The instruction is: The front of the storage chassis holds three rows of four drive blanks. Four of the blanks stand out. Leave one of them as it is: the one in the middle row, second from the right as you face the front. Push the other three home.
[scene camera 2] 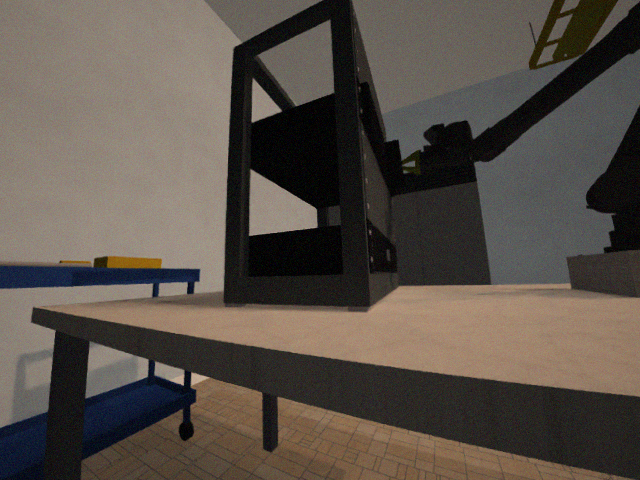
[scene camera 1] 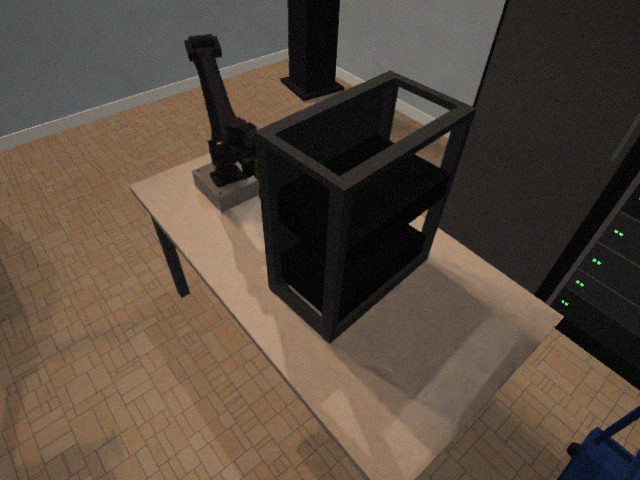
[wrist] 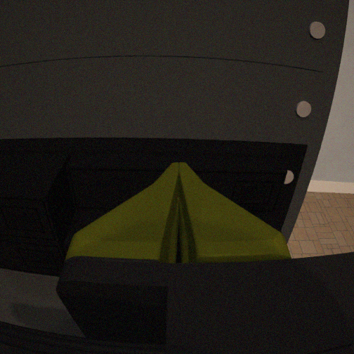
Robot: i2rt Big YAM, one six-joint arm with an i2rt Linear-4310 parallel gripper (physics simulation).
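Seen in the pictures: arm's base, origin of the base link: (scene camera 1: 227, 177).
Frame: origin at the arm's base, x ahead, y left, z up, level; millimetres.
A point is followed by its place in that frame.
Note:
The storage chassis is the black box (scene camera 1: 400, 188) {x 698, y 263, z 333 mm} (scene camera 2: 299, 149) {x 576, y 383, z 246 mm} in the upper part of the rack frame. Its dark front (wrist: 115, 155) fills the middle of the wrist view. One drive blank (wrist: 25, 175) stands out at the left of the fingers, its side face visible. Dark blocks (scene camera 2: 393, 150) {x 446, y 148, z 302 mm} stand out from the front in scene camera 2. My gripper (wrist: 178, 174) (scene camera 2: 404, 164) {x 486, y -11, z 331 mm} is shut and empty, its yellow-green tips close before the front, right of the protruding blank. Contact cannot be told. The rows are too dark to separate, and the fingers hide part of them.
The open rack frame (scene camera 1: 334, 258) {x 810, y -29, z 317 mm} (scene camera 2: 353, 206) {x 445, y 407, z 87 mm} stands on the table (scene camera 1: 232, 279) {x 436, y -178, z -78 mm} (scene camera 2: 465, 335) {x 302, y 487, z -79 mm}. Grey panels (wrist: 150, 100) with round screws lie above the dark front. A second black unit (scene camera 2: 294, 253) {x 581, y 399, z 22 mm} sits low in the rack. A blue cart (scene camera 2: 134, 276) stands behind the table.

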